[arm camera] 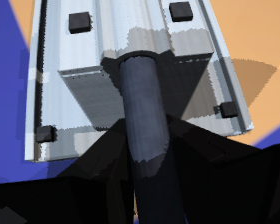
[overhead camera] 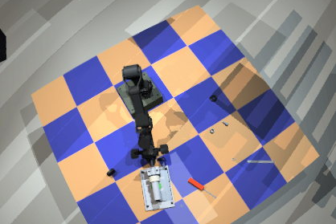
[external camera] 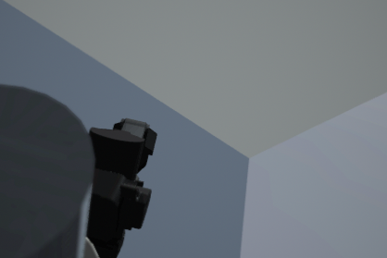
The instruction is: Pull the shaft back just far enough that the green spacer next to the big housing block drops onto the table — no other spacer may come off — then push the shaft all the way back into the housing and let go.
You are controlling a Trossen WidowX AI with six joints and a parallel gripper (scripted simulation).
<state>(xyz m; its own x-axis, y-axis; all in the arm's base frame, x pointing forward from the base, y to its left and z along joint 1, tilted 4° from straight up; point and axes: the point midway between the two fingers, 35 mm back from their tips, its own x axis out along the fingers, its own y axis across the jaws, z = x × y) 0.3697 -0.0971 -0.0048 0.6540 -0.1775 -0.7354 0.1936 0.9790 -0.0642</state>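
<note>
The pale disc is 70 mm ahead of my gripper tip, 20 mm above it and 10 mm to the right of it. The rest, counted from my gripper tip: blue-grey shaft 20 mm ahead, 20 mm above; then green spacer 100 mm ahead, 50 mm below, 20 mm to the right; then black piece 230 mm to the right, 50 mm behind, 30 mm below.
</note>
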